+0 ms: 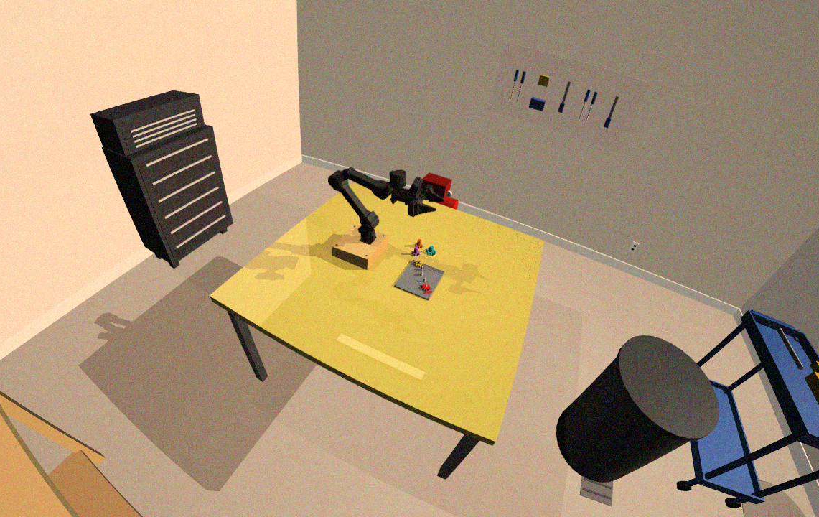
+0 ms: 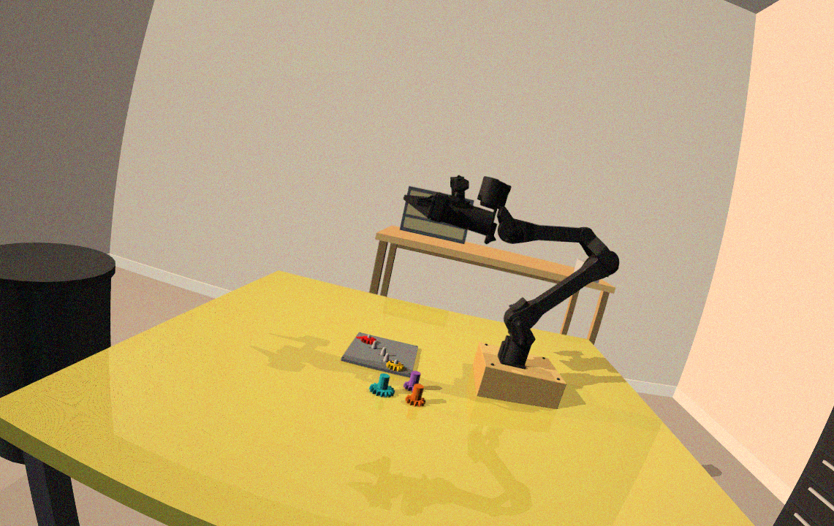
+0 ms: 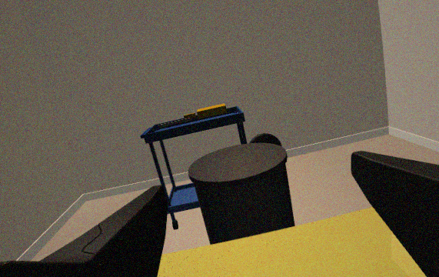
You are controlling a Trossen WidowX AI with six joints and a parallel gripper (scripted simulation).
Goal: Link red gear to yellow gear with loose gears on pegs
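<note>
Now: the teal gear 5 cm behind my gripper tip, 18 cm to the left of it and 38 cm below it. Round my gripper tip: red gear: 3 cm ahead, 8 cm to the right, 38 cm below; grey board: 2 cm behind, 3 cm to the right, 39 cm below; yellow gear: 6 cm behind, 5 cm to the left, 38 cm below.
</note>
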